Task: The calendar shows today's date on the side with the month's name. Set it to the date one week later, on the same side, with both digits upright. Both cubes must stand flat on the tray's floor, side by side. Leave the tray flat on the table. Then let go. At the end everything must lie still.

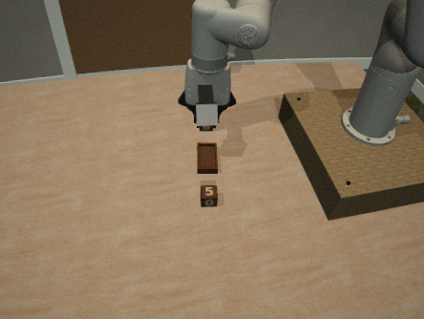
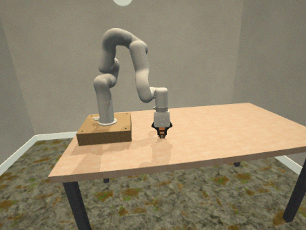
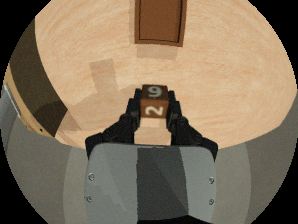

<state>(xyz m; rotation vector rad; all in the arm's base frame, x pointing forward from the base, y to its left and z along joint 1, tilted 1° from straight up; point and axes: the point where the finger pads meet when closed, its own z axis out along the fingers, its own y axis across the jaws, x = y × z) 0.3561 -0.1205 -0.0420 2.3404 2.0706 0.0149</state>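
My hand is 10 mm above the cube. Round my hand: brown tray: 110 mm to the left, 20 mm below, 10 mm ahead.
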